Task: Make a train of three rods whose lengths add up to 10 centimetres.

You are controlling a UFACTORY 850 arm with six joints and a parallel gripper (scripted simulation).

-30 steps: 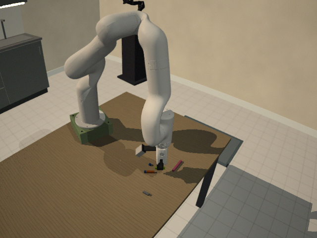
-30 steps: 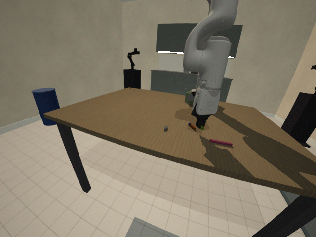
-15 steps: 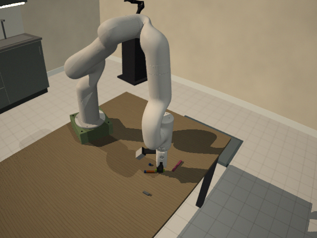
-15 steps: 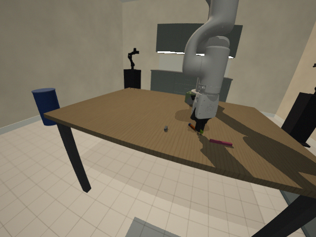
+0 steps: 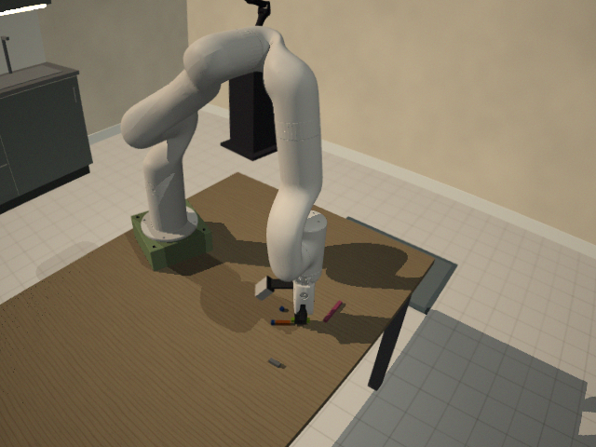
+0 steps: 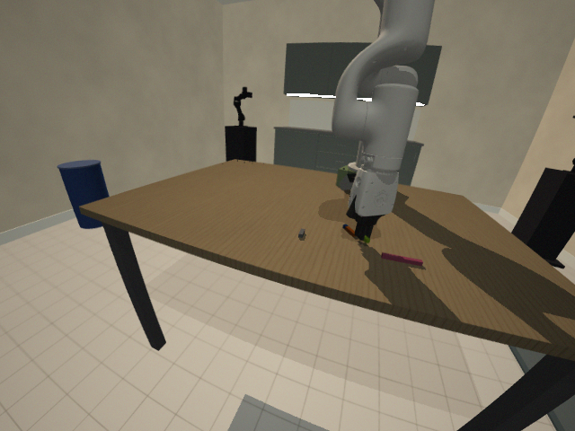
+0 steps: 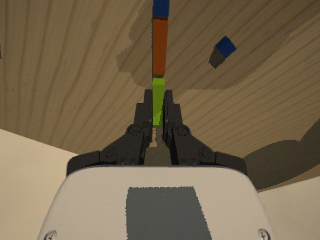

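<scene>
The lime rod lies 20 mm below my hand. Round my hand: pink rod: 40 mm ahead, 100 mm to the left, 30 mm below; then grey rod: 50 mm ahead, 140 mm to the right, 30 mm below; then orange rod: 30 mm behind, 30 mm to the right, 30 mm below.
</scene>
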